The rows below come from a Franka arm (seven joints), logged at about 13 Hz.
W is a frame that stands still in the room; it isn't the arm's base.
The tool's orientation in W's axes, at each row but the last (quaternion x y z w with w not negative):
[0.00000, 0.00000, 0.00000, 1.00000]
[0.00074, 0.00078, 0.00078, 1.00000]
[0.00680, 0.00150, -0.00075, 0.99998]
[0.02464, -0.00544, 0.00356, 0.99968]
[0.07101, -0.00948, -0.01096, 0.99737]
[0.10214, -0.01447, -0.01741, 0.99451]
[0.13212, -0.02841, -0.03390, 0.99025]
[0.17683, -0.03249, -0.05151, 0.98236]
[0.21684, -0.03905, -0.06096, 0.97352]
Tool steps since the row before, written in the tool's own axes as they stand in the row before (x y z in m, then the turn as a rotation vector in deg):
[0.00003, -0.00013, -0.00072, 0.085, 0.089, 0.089]
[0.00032, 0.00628, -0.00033, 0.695, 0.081, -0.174]
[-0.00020, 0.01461, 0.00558, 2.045, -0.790, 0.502]
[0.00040, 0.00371, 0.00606, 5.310, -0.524, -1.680]
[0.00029, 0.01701, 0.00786, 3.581, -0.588, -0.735]
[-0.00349, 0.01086, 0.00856, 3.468, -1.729, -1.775]
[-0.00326, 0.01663, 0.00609, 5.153, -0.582, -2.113]
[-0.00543, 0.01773, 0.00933, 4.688, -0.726, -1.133]
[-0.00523, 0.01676, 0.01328, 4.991, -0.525, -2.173]
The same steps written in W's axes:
[0.00003, -0.00013, -0.00072, 0.085, 0.089, 0.089]
[0.00031, 0.00628, -0.00032, 0.695, 0.082, -0.175]
[-0.00016, 0.01453, 0.00578, 2.045, -0.800, 0.485]
[0.00031, 0.00341, 0.00624, 5.331, -0.404, -1.645]
[0.00048, 0.01572, 0.01020, 3.582, -0.561, -0.749]
[-0.00342, 0.00902, 0.01050, 3.467, -1.463, -2.002]
[-0.00265, 0.01467, 0.01010, 5.236, -0.396, -1.945]
[-0.00456, 0.01393, 0.01470, 4.681, -0.815, -1.101]
[-0.00483, 0.01023, 0.01889, 5.108, -0.242, -1.939]

